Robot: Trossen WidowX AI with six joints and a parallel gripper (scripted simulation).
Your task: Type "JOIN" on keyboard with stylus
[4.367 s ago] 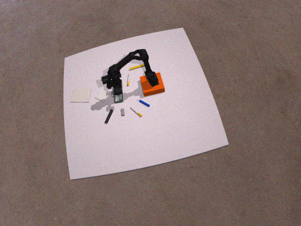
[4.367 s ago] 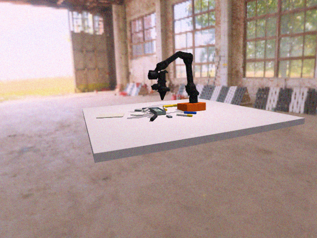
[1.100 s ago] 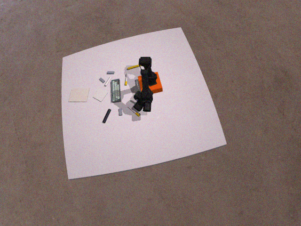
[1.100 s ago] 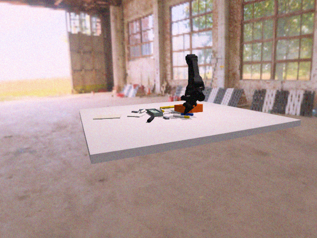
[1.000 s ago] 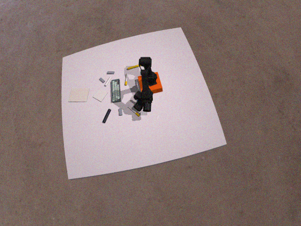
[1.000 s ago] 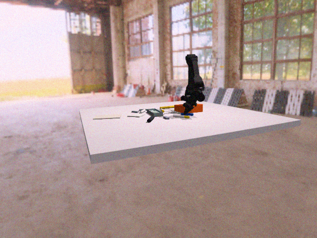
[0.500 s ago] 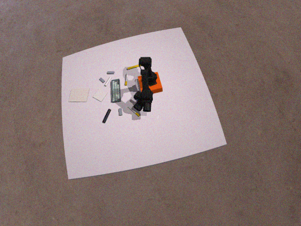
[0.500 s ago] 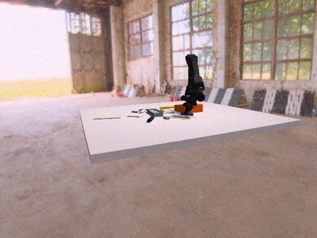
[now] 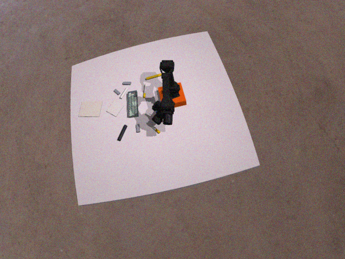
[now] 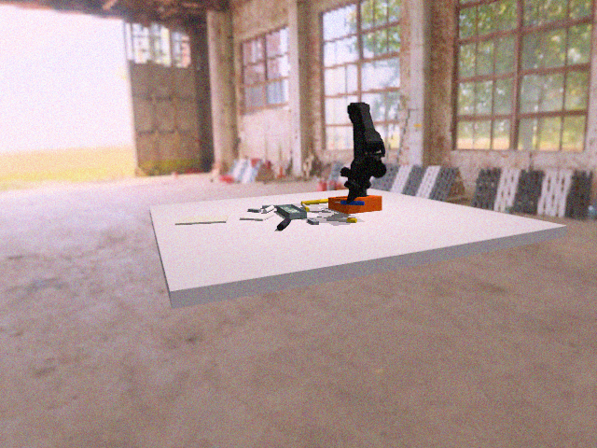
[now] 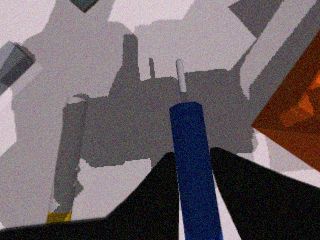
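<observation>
My gripper tip is 18 cm short of the grey block, 5 cm above it and 1 cm to the right of it. Round my gripper tip: yellow stick 35 cm to the right, 9 cm behind, 5 cm below; black cylinder 29 cm ahead, 4 cm below; blue stylus 1 cm to the right, 1 cm ahead.
</observation>
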